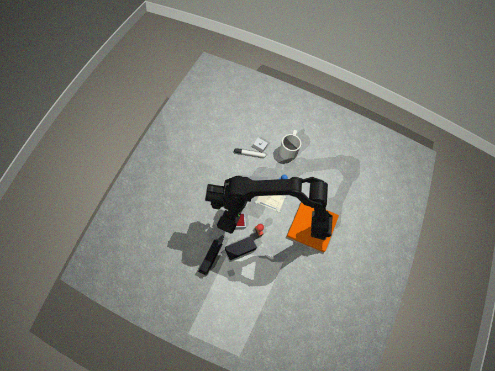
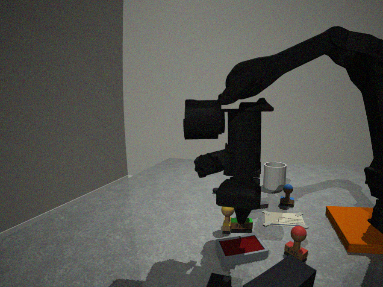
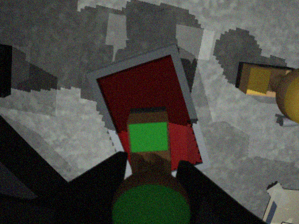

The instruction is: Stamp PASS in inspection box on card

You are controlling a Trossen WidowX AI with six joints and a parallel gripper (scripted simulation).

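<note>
The red ink pad lies 70 mm below my gripper tip. The rest, counted from my gripper tip: yellow stamp: 30 mm ahead, 80 mm to the right, 50 mm below; red-knobbed stamp: 110 mm behind, 10 mm to the left, 50 mm below; green-topped stamp: right at my gripper tip.
</note>
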